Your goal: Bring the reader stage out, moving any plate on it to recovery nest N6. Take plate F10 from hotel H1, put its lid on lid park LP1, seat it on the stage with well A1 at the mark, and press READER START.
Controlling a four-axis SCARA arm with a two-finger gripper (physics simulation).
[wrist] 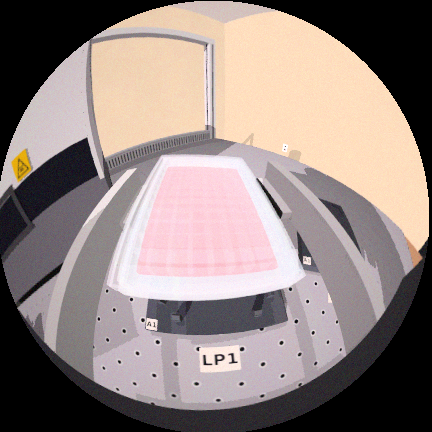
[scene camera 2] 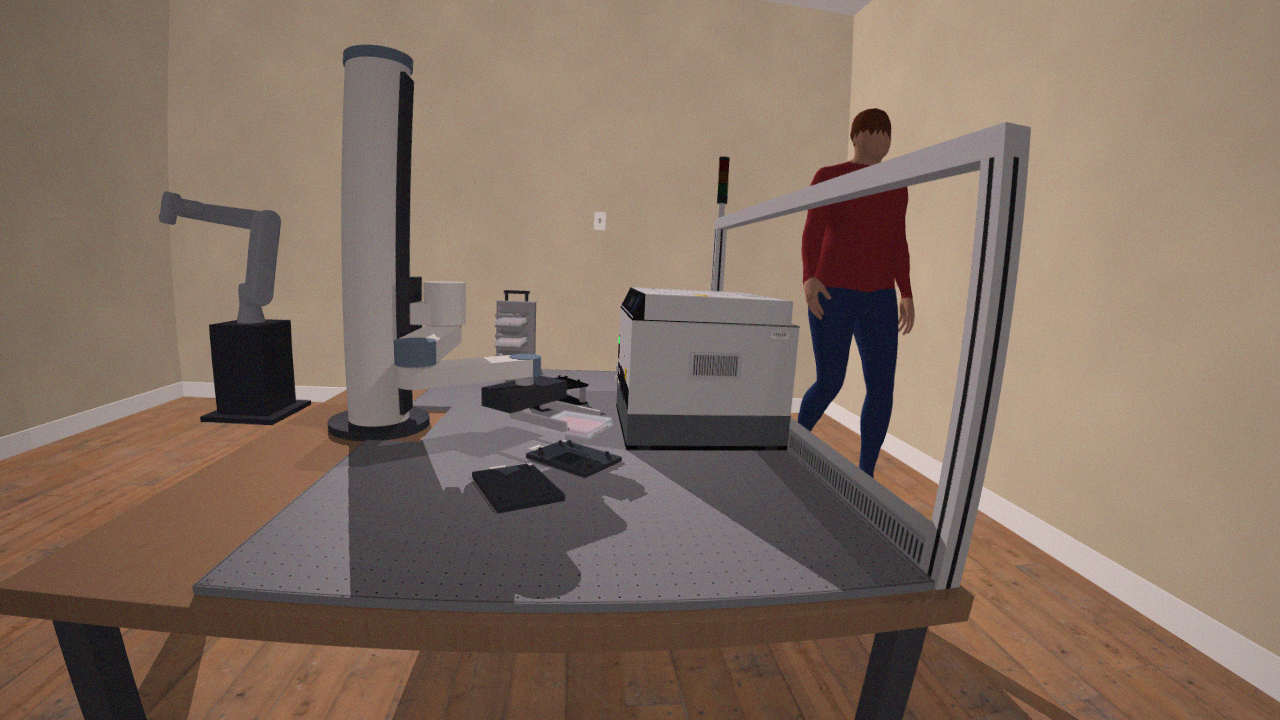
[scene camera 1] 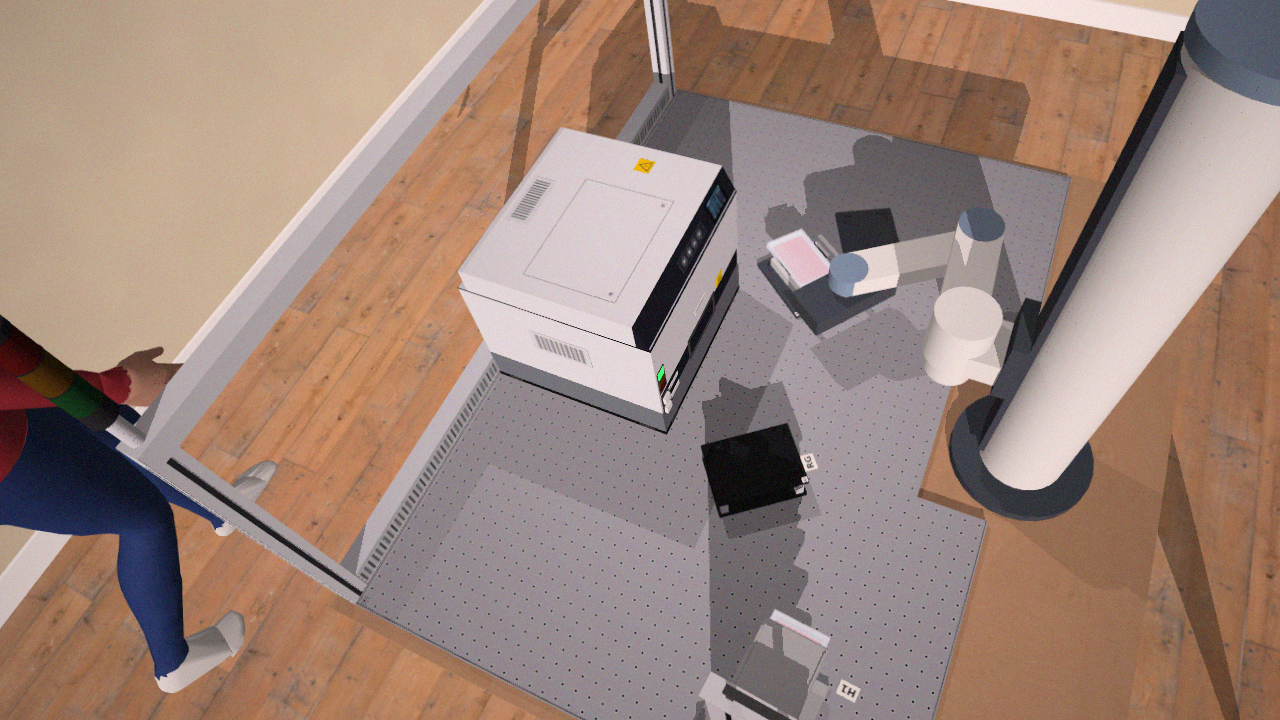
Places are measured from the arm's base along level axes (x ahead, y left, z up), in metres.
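Where they show: gripper, fingertip midpoint: (wrist: 202, 172) (scene camera 2: 583, 421) (scene camera 1: 796, 249); arm's base at its link origin: (scene camera 2: 379, 425) (scene camera 1: 1018, 456).
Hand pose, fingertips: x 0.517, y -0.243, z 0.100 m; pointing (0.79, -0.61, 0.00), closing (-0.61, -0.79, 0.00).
Observation:
Each offset is from my fingertips to the top centre of the thing. "spot": to the spot under its first point.
My gripper (scene camera 1: 800, 256) (wrist: 202, 172) is shut on a pink plate {0.006 m up, 0.016 m back, 0.012 m left} (scene camera 1: 802, 262) (scene camera 2: 581, 423) (wrist: 207, 225) with a clear rim. The plate is level, above the bench and over dark nest LP1 {0.067 m down, 0.018 m back, 0.007 m left} (scene camera 2: 586, 462) (wrist: 225, 320); whether a lid is on it I cannot tell, and no plate name is readable. Nest N6 {0.069 m down, 0.119 m back, 0.146 m right} (scene camera 1: 864, 228) (scene camera 2: 517, 488) (wrist: 340, 215) lies beside LP1 and holds no plate. Hotel H1 {spot: 0.181 m up, 0.193 m back, 0.878 m left} (scene camera 1: 716, 694) stands at the lower edge of scene camera 1. The reader {0.260 m up, 0.284 m ahead, 0.257 m left} (scene camera 1: 599, 241) (scene camera 2: 707, 376) (wrist: 55, 110) shows a green light; its stage does not show outside.
A black nest tagged RG {0.017 m down, 0.085 m back, 0.465 m left} (scene camera 1: 754, 470) lies between the reader and the hotel. The arm's column (scene camera 1: 1136, 259) (scene camera 2: 375, 241) stands at the bench side. An aluminium frame (scene camera 1: 268, 528) (scene camera 2: 980, 358) (wrist: 150, 35) runs behind the reader. A person (scene camera 1: 98, 474) (scene camera 2: 859, 232) stands beyond it.

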